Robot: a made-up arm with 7 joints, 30 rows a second.
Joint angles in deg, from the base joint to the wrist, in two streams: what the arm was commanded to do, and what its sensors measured. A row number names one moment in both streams.
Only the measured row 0 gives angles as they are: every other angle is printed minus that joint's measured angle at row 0.
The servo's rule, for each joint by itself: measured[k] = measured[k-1] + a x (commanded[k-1-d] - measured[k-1]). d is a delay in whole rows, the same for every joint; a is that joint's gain. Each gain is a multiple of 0.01, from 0.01 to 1. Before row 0 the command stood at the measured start. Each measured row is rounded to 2 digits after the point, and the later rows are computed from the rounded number. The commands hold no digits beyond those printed.
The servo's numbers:
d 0
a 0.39 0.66 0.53 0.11 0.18 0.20 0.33
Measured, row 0: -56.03 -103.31 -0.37 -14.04 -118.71 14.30 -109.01
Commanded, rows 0 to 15: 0.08 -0.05 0.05 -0.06 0.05 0.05 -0.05; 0.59 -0.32 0.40 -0.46 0.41 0.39 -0.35; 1.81 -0.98 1.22 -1.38 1.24 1.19 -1.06; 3.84 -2.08 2.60 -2.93 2.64 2.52 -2.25; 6.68 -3.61 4.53 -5.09 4.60 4.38 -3.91; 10.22 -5.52 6.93 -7.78 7.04 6.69 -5.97; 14.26 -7.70 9.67 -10.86 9.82 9.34 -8.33; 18.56 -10.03 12.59 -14.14 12.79 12.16 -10.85; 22.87 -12.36 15.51 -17.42 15.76 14.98 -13.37; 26.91 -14.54 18.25 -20.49 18.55 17.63 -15.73; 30.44 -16.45 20.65 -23.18 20.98 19.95 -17.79; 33.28 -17.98 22.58 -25.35 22.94 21.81 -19.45; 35.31 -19.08 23.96 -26.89 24.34 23.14 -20.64; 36.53 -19.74 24.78 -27.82 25.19 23.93 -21.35; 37.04 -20.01 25.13 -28.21 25.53 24.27 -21.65; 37.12 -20.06 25.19 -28.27 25.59 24.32 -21.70
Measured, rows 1 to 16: 0.03 -0.03 0.03 -0.01 0.01 0.01 -0.02; 0.25 -0.22 0.23 -0.06 0.08 0.09 -0.13; 0.86 -0.72 0.75 -0.21 0.29 0.31 -0.44; 2.02 -1.62 1.73 -0.51 0.71 0.75 -1.04; 3.84 -2.93 3.21 -1.01 1.41 1.48 -1.99; 6.33 -4.64 5.18 -1.75 2.42 2.52 -3.30; 9.42 -6.66 7.56 -2.75 3.75 3.88 -4.96; 12.98 -8.88 10.23 -4.00 5.38 5.54 -6.90; 16.84 -11.18 13.03 -5.48 7.25 7.43 -9.04; 20.77 -13.40 15.80 -7.13 9.28 9.47 -11.25; 24.54 -15.41 18.37 -8.90 11.39 11.57 -13.41; 27.95 -17.11 20.60 -10.71 13.47 13.62 -15.40; 30.82 -18.41 22.38 -12.49 15.43 15.52 -17.13; 33.05 -19.29 23.65 -14.18 17.19 17.20 -18.52; 34.61 -19.77 24.43 -15.72 18.69 18.61 -19.55; 35.59 -19.96 24.83 -17.10 19.93 19.75 -20.26
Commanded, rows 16 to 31: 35.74 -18.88 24.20 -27.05 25.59 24.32 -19.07; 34.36 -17.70 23.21 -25.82 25.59 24.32 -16.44; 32.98 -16.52 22.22 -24.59 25.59 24.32 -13.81; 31.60 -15.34 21.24 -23.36 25.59 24.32 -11.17; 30.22 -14.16 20.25 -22.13 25.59 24.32 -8.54; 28.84 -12.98 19.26 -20.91 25.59 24.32 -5.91; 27.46 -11.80 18.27 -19.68 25.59 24.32 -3.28; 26.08 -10.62 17.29 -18.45 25.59 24.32 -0.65; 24.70 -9.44 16.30 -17.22 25.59 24.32 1.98; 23.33 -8.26 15.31 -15.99 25.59 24.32 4.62; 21.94 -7.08 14.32 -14.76 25.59 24.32 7.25; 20.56 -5.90 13.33 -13.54 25.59 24.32 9.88; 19.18 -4.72 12.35 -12.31 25.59 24.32 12.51; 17.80 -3.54 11.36 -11.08 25.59 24.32 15.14; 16.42 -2.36 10.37 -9.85 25.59 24.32 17.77; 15.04 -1.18 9.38 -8.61 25.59 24.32 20.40
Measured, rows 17 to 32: 35.65 -19.25 24.50 -18.19 20.95 20.66 -19.87; 35.15 -18.23 23.82 -19.03 21.79 21.39 -18.74; 34.30 -17.10 22.97 -19.64 22.47 21.98 -17.11; 33.25 -15.94 22.05 -20.05 23.03 22.45 -15.15; 32.07 -14.77 21.10 -20.28 23.49 22.82 -12.97; 30.81 -13.59 20.12 -20.35 23.87 23.12 -10.64; 29.50 -12.41 19.14 -20.28 24.18 23.36 -8.21; 28.17 -11.23 18.16 -20.08 24.43 23.55 -5.72; 26.82 -10.05 17.17 -19.77 24.64 23.70 -3.18; 25.46 -8.87 16.18 -19.35 24.81 23.82 -0.61; 24.09 -7.69 15.19 -18.85 24.95 23.92 1.98; 22.71 -6.51 14.20 -18.27 25.07 24.00 4.59; 21.33 -5.33 13.22 -17.61 25.16 24.06 7.20; 19.95 -4.15 12.23 -16.89 25.24 24.11 9.82; 18.57 -2.97 11.24 -16.12 25.30 24.15 12.44; 17.19 -1.79 10.25 -15.29 25.35 24.18 15.07
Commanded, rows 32 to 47: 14.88 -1.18 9.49 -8.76 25.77 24.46 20.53; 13.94 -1.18 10.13 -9.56 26.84 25.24 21.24; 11.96 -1.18 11.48 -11.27 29.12 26.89 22.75; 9.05 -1.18 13.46 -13.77 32.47 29.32 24.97; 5.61 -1.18 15.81 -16.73 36.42 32.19 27.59; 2.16 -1.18 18.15 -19.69 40.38 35.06 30.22; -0.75 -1.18 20.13 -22.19 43.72 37.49 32.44; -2.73 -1.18 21.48 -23.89 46.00 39.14 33.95; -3.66 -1.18 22.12 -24.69 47.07 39.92 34.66; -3.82 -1.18 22.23 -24.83 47.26 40.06 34.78; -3.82 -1.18 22.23 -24.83 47.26 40.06 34.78; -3.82 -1.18 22.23 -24.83 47.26 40.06 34.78; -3.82 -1.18 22.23 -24.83 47.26 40.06 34.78; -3.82 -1.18 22.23 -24.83 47.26 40.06 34.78; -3.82 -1.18 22.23 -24.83 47.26 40.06 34.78; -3.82 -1.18 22.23 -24.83 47.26 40.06 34.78
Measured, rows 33 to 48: 16.29 -1.39 9.85 -14.57 25.43 24.24 16.87; 15.37 -1.25 10.00 -14.02 25.68 24.44 18.31; 14.04 -1.20 10.78 -13.72 26.30 24.93 19.78; 12.09 -1.19 12.20 -13.73 27.41 25.81 21.49; 9.56 -1.18 14.11 -14.06 29.03 27.09 23.50; 6.67 -1.18 16.25 -14.68 31.07 28.68 25.72; 3.78 -1.18 18.31 -15.51 33.35 30.44 27.94; 1.24 -1.18 19.99 -16.43 35.63 32.18 29.92; -0.67 -1.18 21.12 -17.34 37.69 33.73 31.48; -1.90 -1.18 21.71 -18.16 39.41 35.00 32.57; -2.65 -1.18 21.99 -18.89 40.82 36.01 33.30; -3.11 -1.18 22.12 -19.54 41.98 36.82 33.79; -3.39 -1.18 22.18 -20.12 42.93 37.47 34.12; -3.56 -1.18 22.21 -20.64 43.71 37.99 34.34; -3.66 -1.18 22.22 -21.10 44.35 38.40 34.49; -3.72 -1.18 22.23 -21.51 44.87 38.73 34.59
